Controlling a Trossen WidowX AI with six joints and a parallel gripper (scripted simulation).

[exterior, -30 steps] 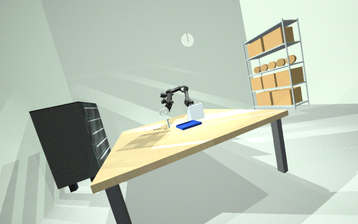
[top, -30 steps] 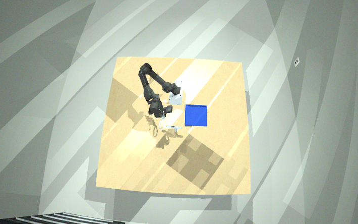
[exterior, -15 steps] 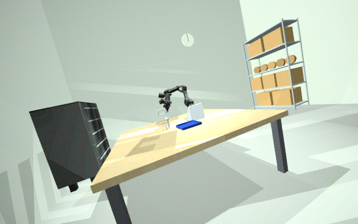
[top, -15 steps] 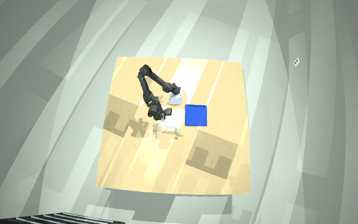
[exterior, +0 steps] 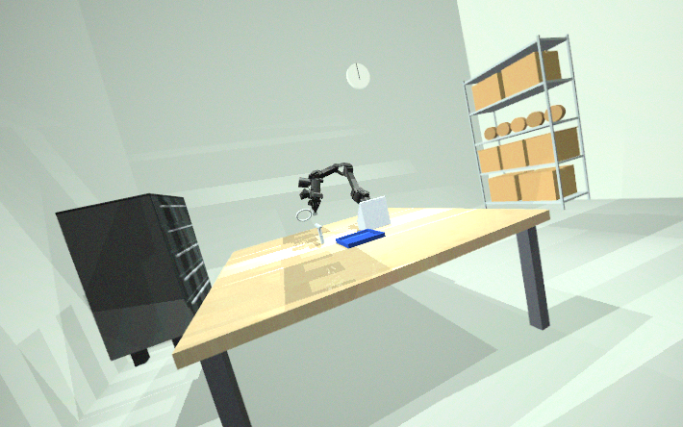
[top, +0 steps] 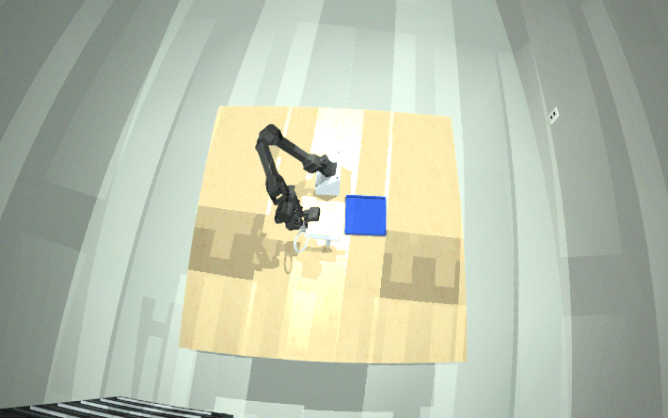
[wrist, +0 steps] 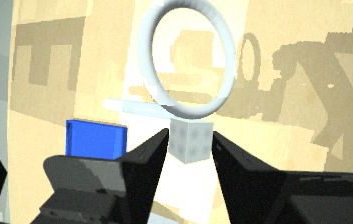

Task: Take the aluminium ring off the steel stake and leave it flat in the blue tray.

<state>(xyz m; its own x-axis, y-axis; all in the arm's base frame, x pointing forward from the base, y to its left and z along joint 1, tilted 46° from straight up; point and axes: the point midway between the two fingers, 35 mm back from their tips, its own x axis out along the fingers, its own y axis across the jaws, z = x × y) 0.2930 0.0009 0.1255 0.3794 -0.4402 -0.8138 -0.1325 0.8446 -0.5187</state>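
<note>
The aluminium ring lies 5 cm ahead of my gripper tip and 1 cm above it. Round my gripper tip: blue tray (26 cm to the left, 16 cm behind, 15 cm below).
</note>
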